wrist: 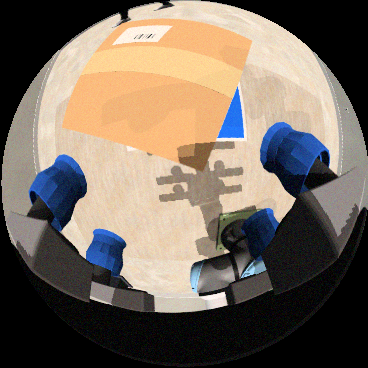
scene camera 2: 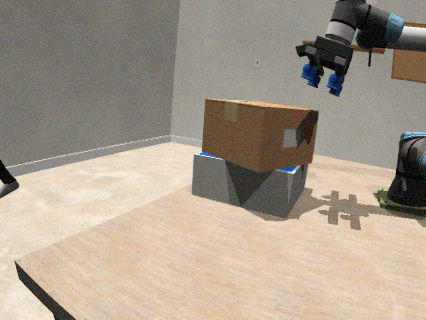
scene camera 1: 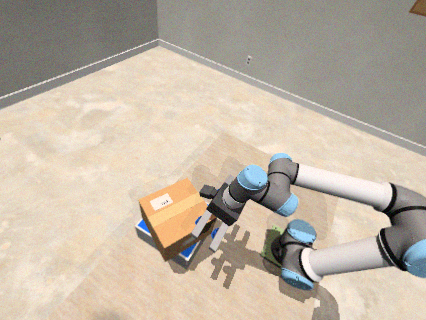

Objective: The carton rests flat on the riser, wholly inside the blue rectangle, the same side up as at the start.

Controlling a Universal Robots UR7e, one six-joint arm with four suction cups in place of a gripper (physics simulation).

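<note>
The brown carton [scene camera 1: 172,215] [scene camera 2: 235,135] [wrist: 160,95] sits on the grey riser [scene camera 1: 145,237] [scene camera 2: 215,180], label and tape strip on top. It looks level but turned relative to the riser; in scene camera 2 its near corner juts past the riser's front edge and its right end overhangs. Parts of the blue rectangle [scene camera 1: 189,251] [scene camera 2: 288,169] [wrist: 235,120] show beside the carton; the rest is hidden beneath it. My gripper [scene camera 1: 207,227] [scene camera 2: 323,80] [wrist: 180,207] is open, its four blue cups touching nothing. It hangs above and to the right of the carton in scene camera 2.
The arm's base stands on a green plate [scene camera 1: 271,245] [scene camera 2: 407,207] [wrist: 224,240] to the riser's right. The table's dark edge [scene camera 2: 37,290] shows at lower left in scene camera 2. A person's foot [scene camera 2: 9,187] shows at the far left there. Brown panels [scene camera 2: 410,65] are at the upper right.
</note>
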